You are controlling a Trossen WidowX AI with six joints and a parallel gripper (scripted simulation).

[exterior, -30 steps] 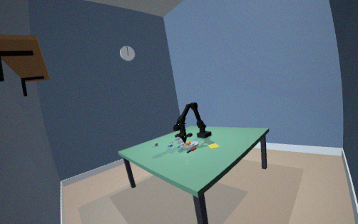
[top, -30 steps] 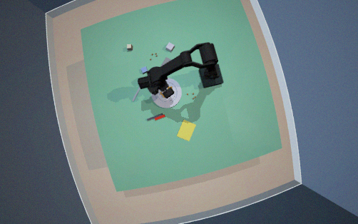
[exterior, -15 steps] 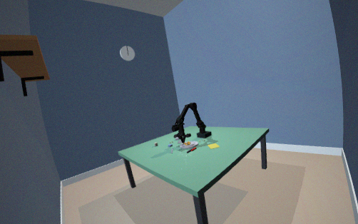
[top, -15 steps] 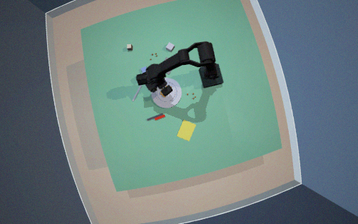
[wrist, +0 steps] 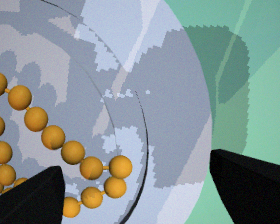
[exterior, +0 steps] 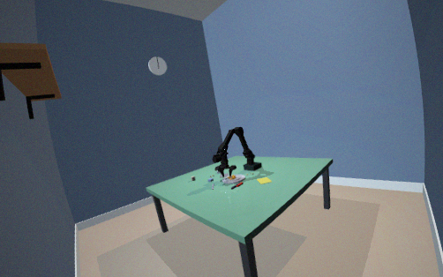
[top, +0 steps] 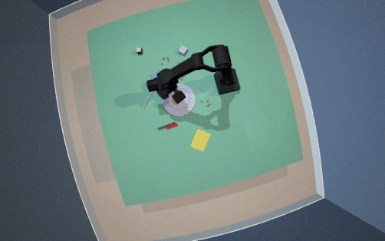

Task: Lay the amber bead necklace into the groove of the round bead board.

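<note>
The round grey bead board is 3 cm behind my gripper tip, 6 cm to the left of it and 1 cm below it. Round my gripper tip: grey rod: 17 cm ahead, 5 cm to the left, 2 cm below; blue block: 11 cm ahead, 11 cm to the right, 1 cm below; grey plate: 5 cm behind, 13 cm to the right, 2 cm below.
</note>
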